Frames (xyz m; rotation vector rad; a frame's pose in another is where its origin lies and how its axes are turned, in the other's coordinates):
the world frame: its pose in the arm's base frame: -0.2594 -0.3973 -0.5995 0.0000 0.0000 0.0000
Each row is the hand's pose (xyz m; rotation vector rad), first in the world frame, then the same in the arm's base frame.
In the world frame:
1: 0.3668 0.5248 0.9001 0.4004 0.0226 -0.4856
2: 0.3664 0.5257 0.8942 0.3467 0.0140 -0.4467
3: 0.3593 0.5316 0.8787 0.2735 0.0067 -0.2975
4: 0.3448 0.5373 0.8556 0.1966 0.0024 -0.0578
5: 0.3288 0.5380 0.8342 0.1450 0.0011 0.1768
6: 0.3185 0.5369 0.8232 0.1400 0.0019 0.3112
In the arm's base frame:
1: 0.1074 0.1275 0.3006 0.4004 0.0226 -0.4856
2: 0.1070 0.1284 0.2947 0.3467 0.0140 -0.4467
3: 0.0999 0.1343 0.2792 0.2735 0.0067 -0.2975
4: 0.0854 0.1400 0.2561 0.1966 0.0024 -0.0578
5: 0.0694 0.1407 0.2347 0.1450 0.0011 0.1768
6: 0.0591 0.1396 0.2237 0.1400 0.0019 0.3112

